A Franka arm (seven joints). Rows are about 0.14 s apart.
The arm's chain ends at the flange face. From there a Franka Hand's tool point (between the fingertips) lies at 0.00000 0.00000 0.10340 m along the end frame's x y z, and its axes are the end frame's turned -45 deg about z.
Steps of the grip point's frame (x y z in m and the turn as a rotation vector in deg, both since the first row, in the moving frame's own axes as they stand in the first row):
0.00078, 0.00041, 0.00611, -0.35, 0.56, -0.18
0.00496, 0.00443, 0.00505, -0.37, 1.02, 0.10
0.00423, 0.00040, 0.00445, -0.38, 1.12, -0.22
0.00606, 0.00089, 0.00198, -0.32, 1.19, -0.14
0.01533, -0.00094, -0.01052, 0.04, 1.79, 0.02
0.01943, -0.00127, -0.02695, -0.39, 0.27, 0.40
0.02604, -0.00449, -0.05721, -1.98, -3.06, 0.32
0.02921, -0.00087, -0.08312, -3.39, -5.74, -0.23
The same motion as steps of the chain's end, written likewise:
-0.00032, 0.00001, 0.00612, 0.15, 0.64, -0.18
0.00487, 0.00045, 0.00507, 0.46, 0.98, 0.10
0.00136, -0.00176, 0.00447, 0.52, 1.06, -0.22
0.00299, -0.00254, 0.00200, 0.62, 1.07, -0.14
0.00794, -0.00917, -0.01047, 1.29, 1.24, 0.02
0.01200, -0.01479, -0.02695, -0.08, 0.47, 0.40
0.01663, -0.02801, -0.05700, -3.56, -0.76, 0.32
0.02301, -0.03290, -0.08242, -6.46, -1.66, -0.23

